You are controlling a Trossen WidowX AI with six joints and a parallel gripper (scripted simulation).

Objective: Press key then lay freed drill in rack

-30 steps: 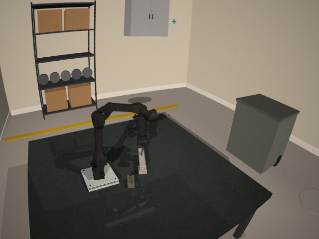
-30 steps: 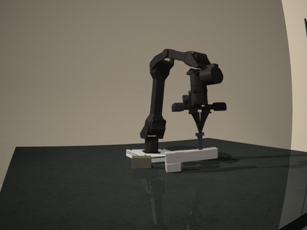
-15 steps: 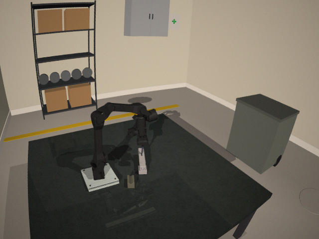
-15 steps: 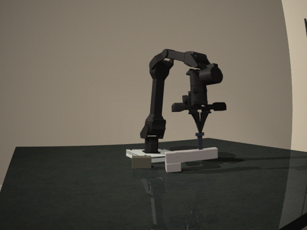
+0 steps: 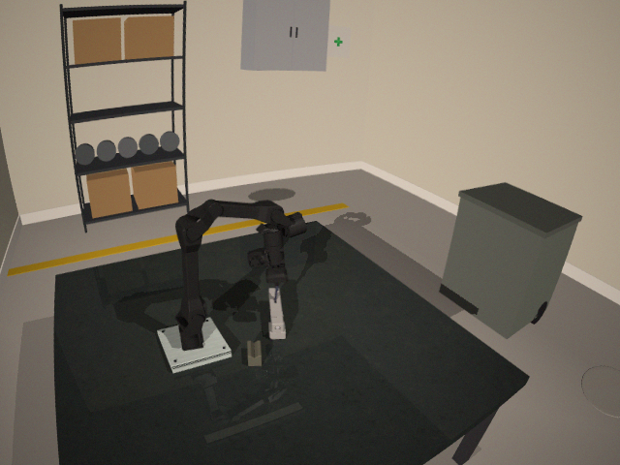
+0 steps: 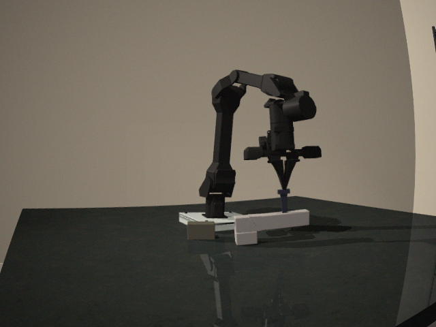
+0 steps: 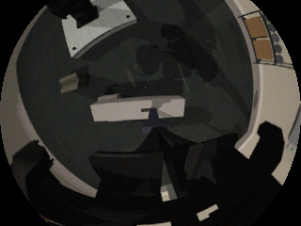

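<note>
My gripper tip is now 30 mm above the dark blue key. Also, from my gripper tip: rack (130 mm behind, 170 mm to the right, 110 mm below); then drill (20 mm behind, 50 mm to the right, 80 mm below); then housing (10 mm behind, 30 mm to the right, 90 mm below).
</note>
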